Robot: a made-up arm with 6 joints. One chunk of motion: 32 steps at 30 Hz.
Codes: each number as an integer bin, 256 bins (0 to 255) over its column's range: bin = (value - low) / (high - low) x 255, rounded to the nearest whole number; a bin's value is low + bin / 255 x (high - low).
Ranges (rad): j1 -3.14..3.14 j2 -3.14..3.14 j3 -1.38..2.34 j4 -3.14..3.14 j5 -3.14..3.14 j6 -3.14..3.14
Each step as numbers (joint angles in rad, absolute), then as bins.
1 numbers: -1.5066 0.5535 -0.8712 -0.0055 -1.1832 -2.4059
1 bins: 66 150 35 127 79 30
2 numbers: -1.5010 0.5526 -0.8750 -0.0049 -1.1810 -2.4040
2 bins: 67 150 35 127 80 30
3 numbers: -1.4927 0.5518 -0.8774 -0.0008 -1.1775 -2.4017
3 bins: 67 150 34 127 80 30
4 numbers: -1.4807 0.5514 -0.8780 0.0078 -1.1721 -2.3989
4 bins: 67 150 34 128 80 30
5 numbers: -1.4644 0.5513 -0.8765 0.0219 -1.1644 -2.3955
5 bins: 68 150 35 128 80 30
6 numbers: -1.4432 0.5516 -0.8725 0.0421 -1.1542 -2.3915
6 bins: 69 150 35 129 81 30
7 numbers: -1.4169 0.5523 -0.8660 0.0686 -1.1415 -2.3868
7 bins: 70 150 35 130 81 31
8 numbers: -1.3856 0.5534 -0.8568 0.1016 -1.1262 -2.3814
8 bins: 71 150 36 132 82 31
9 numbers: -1.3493 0.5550 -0.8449 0.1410 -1.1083 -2.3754
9 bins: 73 150 37 133 82 31
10 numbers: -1.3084 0.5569 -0.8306 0.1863 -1.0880 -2.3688
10 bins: 74 150 38 135 83 31
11 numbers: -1.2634 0.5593 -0.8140 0.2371 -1.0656 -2.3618
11 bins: 76 150 39 137 84 32
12 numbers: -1.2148 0.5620 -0.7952 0.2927 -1.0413 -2.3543
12 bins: 78 150 40 139 85 32
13 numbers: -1.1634 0.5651 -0.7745 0.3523 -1.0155 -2.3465
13 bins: 80 150 42 142 86 32
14 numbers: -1.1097 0.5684 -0.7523 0.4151 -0.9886 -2.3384
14 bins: 82 151 43 144 87 33
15 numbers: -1.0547 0.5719 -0.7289 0.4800 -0.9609 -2.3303
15 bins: 85 151 45 147 88 33
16 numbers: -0.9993 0.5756 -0.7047 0.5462 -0.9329 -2.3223
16 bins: 87 151 46 150 90 33
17 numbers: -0.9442 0.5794 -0.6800 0.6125 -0.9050 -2.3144
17 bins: 89 151 48 152 91 34
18 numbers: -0.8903 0.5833 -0.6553 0.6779 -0.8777 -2.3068
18 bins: 91 151 50 155 92 34
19 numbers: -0.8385 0.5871 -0.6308 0.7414 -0.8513 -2.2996
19 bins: 93 151 51 158 93 34
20 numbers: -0.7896 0.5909 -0.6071 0.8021 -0.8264 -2.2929
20 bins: 95 151 53 160 94 34
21 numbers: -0.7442 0.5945 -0.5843 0.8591 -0.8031 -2.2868
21 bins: 97 152 55 162 95 35
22 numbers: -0.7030 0.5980 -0.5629 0.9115 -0.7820 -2.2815
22 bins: 99 152 56 165 96 35
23 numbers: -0.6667 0.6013 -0.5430 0.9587 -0.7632 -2.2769
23 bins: 100 152 57 166 97 35
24 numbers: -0.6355 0.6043 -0.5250 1.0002 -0.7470 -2.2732
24 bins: 102 152 59 168 97 35
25 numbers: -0.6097 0.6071 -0.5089 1.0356 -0.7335 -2.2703
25 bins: 103 152 60 170 98 35
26 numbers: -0.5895 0.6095 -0.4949 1.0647 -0.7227 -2.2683
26 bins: 104 152 61 171 98 35
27 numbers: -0.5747 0.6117 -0.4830 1.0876 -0.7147 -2.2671
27 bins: 104 152 61 172 98 35
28 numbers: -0.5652 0.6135 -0.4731 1.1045 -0.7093 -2.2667
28 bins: 105 152 62 172 99 35
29 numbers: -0.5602 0.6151 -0.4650 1.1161 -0.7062 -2.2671
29 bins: 105 152 63 173 99 35
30 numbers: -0.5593 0.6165 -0.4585 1.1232 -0.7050 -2.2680
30 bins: 105 153 63 173 99 35
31 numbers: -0.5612 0.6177 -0.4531 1.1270 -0.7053 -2.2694
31 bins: 105 153 64 173 99 35
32 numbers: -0.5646 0.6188 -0.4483 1.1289 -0.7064 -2.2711
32 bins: 105 153 64 173 99 35
